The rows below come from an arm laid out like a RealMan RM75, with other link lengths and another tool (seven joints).
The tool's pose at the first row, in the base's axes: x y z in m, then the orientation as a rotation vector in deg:
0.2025 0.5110 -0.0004 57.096 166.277 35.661
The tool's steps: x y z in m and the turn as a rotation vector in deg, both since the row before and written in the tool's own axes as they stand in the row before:
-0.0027 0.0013 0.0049 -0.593 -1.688 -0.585
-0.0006 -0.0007 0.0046 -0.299 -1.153 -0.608
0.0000 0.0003 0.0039 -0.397 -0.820 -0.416
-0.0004 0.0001 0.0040 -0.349 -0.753 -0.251
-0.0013 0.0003 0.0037 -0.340 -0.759 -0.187
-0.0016 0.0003 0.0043 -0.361 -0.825 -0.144
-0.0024 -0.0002 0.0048 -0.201 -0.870 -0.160
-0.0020 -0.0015 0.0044 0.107 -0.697 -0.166
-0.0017 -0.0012 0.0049 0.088 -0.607 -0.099
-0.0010 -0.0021 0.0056 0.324 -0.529 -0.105
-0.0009 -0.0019 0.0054 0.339 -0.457 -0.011
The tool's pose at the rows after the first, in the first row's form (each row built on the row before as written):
0.2061 0.5121 -0.0047 56.181 164.650 35.307
0.2069 0.5129 -0.0093 55.263 163.663 34.905
0.2078 0.5145 -0.0128 54.612 162.847 34.872
0.2090 0.5157 -0.0164 54.212 162.066 34.833
0.2110 0.5164 -0.0197 53.909 161.265 34.783
0.2134 0.5171 -0.0235 53.668 160.382 34.724
0.2164 0.5171 -0.0280 53.435 159.554 34.419
0.2183 0.5162 -0.0326 53.245 159.051 33.813
0.2203 0.5158 -0.0375 53.144 158.595 33.301
0.2215 0.5154 -0.0434 53.079 158.336 32.525
0.2227 0.5151 -0.0491 53.149 158.116 31.791

